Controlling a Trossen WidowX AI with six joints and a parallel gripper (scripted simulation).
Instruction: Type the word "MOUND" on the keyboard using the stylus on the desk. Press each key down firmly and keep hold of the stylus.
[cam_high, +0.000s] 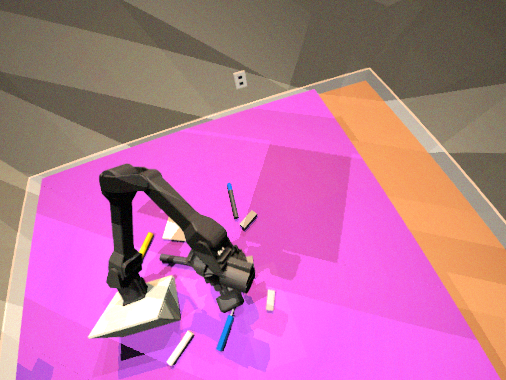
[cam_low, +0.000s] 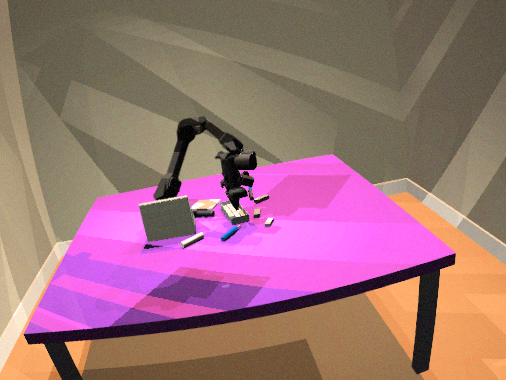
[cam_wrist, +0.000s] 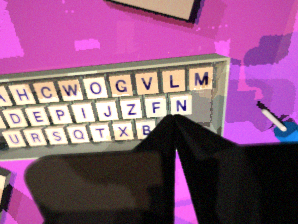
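The M key is 2 cm ahead of my gripper tip, 2 cm to the right of it and 3 cm below it. Round my gripper tip: blue stylus 4 cm behind, 11 cm to the right, 3 cm below; white stick 19 cm behind, 12 cm to the right, 3 cm below; stylus tip 1 cm behind, 8 cm to the right, 3 cm below.
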